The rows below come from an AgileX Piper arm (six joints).
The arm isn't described. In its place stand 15 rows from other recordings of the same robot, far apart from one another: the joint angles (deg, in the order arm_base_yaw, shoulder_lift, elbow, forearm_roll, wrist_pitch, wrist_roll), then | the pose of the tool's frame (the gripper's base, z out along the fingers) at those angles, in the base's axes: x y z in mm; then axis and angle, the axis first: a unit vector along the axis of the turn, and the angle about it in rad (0 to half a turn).
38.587, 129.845, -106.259, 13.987, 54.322, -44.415 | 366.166, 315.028, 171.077, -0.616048, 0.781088, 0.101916, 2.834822
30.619, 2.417, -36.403, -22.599, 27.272, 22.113 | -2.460, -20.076, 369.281, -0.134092, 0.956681, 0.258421, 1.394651
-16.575, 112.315, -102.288, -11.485, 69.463, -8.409 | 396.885, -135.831, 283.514, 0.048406, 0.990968, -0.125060, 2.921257
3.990, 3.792, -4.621, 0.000, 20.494, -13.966 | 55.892, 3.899, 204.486, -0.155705, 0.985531, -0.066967, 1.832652
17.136, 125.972, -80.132, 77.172, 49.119, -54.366 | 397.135, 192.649, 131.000, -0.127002, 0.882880, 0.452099, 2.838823
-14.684, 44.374, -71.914, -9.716, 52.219, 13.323 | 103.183, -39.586, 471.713, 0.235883, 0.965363, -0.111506, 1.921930
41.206, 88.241, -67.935, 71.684, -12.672, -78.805 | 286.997, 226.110, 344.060, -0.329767, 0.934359, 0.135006, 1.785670
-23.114, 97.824, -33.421, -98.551, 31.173, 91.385 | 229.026, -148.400, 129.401, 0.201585, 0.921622, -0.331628, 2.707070
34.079, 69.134, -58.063, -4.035, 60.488, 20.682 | 188.141, 120.553, 312.664, -0.127287, 0.989744, 0.064838, 2.747737
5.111, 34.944, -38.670, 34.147, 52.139, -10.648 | 95.381, 49.020, 325.861, -0.051301, 0.956082, 0.288575, 2.337570
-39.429, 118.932, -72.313, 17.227, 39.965, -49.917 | 310.317, -232.749, 113.295, 0.016983, 0.999582, 0.023411, 2.891056
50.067, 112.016, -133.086, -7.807, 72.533, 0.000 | 278.362, 314.158, 435.014, -0.415968, 0.903636, 0.102041, 2.396607
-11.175, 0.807, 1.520, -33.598, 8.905, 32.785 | 55.366, -18.883, 191.695, 0.131075, 0.982156, -0.134865, 1.673822
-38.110, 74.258, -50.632, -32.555, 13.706, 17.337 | 215.634, -183.885, 300.554, 0.229755, 0.926656, -0.297526, 2.272132
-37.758, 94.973, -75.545, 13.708, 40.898, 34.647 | 295.996, -211.392, 286.590, 0.639638, 0.762422, 0.097855, 2.535399
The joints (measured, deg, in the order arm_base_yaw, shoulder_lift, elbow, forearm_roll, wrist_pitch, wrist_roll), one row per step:
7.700, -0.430, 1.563, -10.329, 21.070, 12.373
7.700, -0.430, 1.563, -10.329, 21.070, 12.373
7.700, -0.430, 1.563, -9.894, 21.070, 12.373
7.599, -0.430, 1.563, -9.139, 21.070, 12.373
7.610, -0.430, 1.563, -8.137, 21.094, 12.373
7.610, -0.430, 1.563, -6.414, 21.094, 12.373
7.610, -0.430, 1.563, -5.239, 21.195, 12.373
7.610, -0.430, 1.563, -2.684, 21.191, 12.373
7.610, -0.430, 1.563, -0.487, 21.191, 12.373
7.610, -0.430, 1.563, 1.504, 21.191, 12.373
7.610, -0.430, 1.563, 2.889, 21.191, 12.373
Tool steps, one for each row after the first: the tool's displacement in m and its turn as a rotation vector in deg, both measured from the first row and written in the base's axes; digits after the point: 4 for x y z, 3 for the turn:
0.0000, 0.0000, 0.0000, 0.000, 0.000, 0.000
0.0000, 0.0002, 0.0000, 0.430, 0.058, 0.029
-0.0001, 0.0006, -0.0001, 1.177, 0.158, -0.021
-0.0002, 0.0011, -0.0002, 2.165, 0.315, 0.054
-0.0003, 0.0021, -0.0004, 3.868, 0.544, 0.170
-0.0004, 0.0027, -0.0006, 5.018, 0.799, 0.236
-0.0006, 0.0042, -0.0007, 7.545, 1.135, 0.412
-0.0008, 0.0055, -0.0007, 9.717, 1.428, 0.562
-0.0009, 0.0066, -0.0007, 11.685, 1.693, 0.698
-0.0010, 0.0074, -0.0007, 13.055, 1.877, 0.793

